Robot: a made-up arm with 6 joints. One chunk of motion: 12 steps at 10 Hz.
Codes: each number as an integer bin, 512 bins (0 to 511) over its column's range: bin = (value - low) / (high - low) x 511, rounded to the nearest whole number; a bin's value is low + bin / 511 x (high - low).
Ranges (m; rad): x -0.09..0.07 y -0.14..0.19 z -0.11..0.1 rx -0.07..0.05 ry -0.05..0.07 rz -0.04..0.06
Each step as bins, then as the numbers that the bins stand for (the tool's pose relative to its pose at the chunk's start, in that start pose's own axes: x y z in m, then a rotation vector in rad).
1 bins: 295 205 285 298 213 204
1 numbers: 0.0024 -0.0076 0.0071 0.0000 0.0000 -0.0001
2 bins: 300 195 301 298 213 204
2 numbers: 0.0039 -0.0141 0.0137 0.0000 0.0000 -0.0001
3 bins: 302 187 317 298 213 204
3 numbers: 0.0046 -0.0192 0.0203 0.0000 0.0000 -0.0001
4 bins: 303 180 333 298 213 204
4 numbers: 0.0049 -0.0238 0.0268 0.0000 0.0000 -0.0001
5 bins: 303 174 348 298 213 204
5 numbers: 0.0049 -0.0276 0.0330 0.0000 0.0000 -0.0001
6 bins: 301 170 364 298 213 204
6 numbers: 0.0042 -0.0302 0.0396 0.0000 0.0000 -0.0001
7 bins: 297 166 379 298 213 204
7 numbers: 0.0030 -0.0328 0.0458 0.0000 0.0000 -0.0001
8 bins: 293 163 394 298 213 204
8 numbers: 0.0017 -0.0347 0.0519 0.0000 0.0000 -0.0001
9 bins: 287 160 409 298 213 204
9 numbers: -0.0001 -0.0367 0.0581 0.0000 0.0000 -0.0001
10 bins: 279 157 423 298 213 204
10 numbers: -0.0026 -0.0386 0.0638 0.0000 0.0000 -0.0001
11 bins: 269 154 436 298 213 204
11 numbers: -0.0058 -0.0405 0.0692 0.0000 0.0000 -0.0001
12 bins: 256 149 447 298 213 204
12 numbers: -0.0098 -0.0438 0.0737 0.0000 0.0000 -0.0001
